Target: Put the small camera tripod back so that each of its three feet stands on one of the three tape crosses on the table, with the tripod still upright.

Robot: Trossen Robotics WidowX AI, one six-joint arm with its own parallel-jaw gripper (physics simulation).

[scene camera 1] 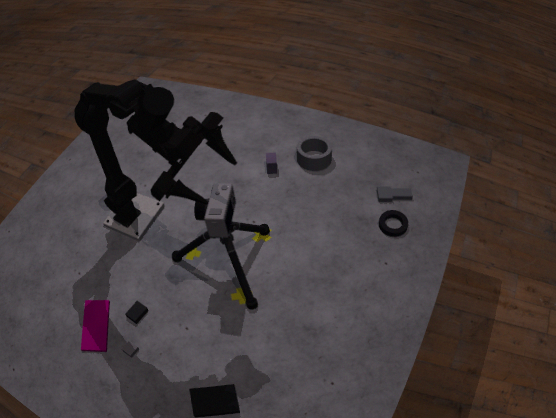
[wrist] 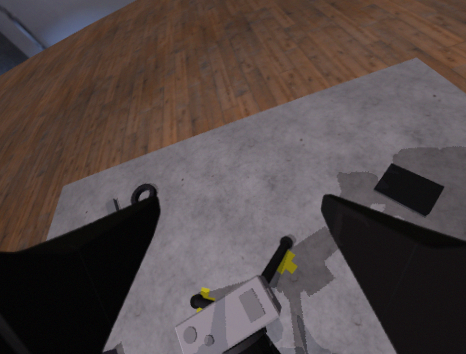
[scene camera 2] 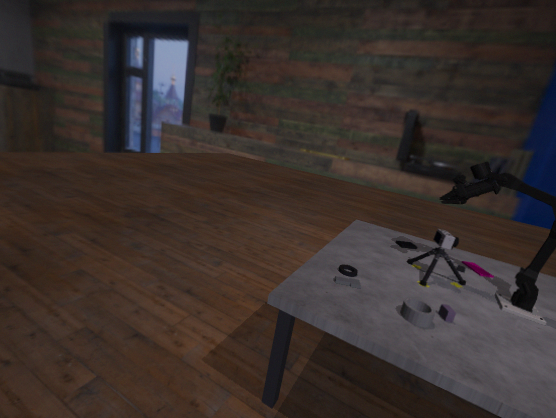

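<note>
The small tripod with its white camera stands upright on the table. Three yellow tape crosses lie under it. Its left foot is beside the left cross, off its outer side. Its right foot overlaps the upper edge of the right cross in scene camera 1. Its front foot is just off the front cross. My gripper is open and empty, above the camera; the camera shows low between the fingers in the wrist view.
A grey round holder and purple block stand behind the tripod. A grey piece and black ring lie right. A magenta box, dark block and small grey piece lie left. A black slab lies in front.
</note>
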